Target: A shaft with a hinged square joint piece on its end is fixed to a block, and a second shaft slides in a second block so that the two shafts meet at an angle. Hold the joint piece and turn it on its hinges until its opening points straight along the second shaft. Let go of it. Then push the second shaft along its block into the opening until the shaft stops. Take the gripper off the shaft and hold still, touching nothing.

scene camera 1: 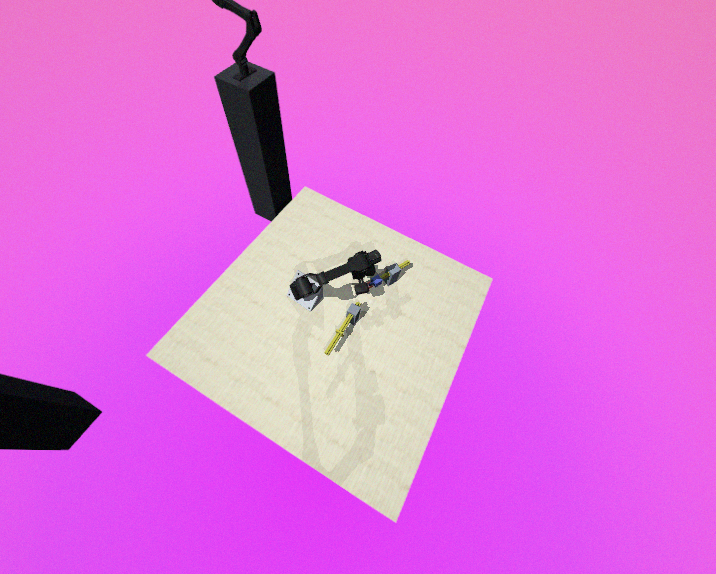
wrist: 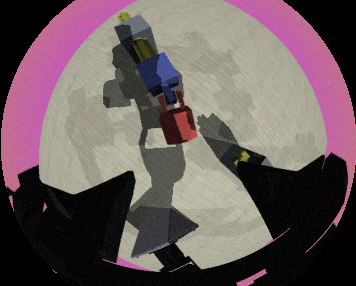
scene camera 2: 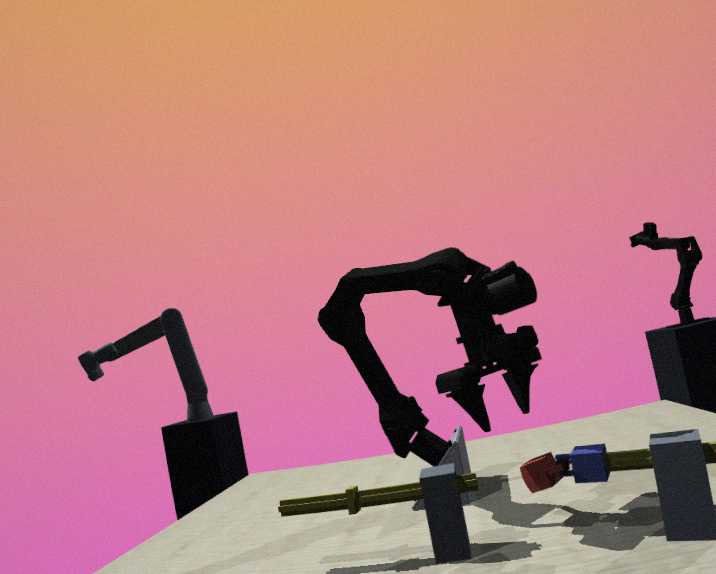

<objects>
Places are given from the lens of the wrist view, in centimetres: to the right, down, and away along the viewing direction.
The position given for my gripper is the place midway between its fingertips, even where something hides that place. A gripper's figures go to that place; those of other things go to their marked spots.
my gripper [wrist: 187,172]: 1, 2, 10
red square joint piece [wrist: 177,124]: 0, -2, 15
</objects>
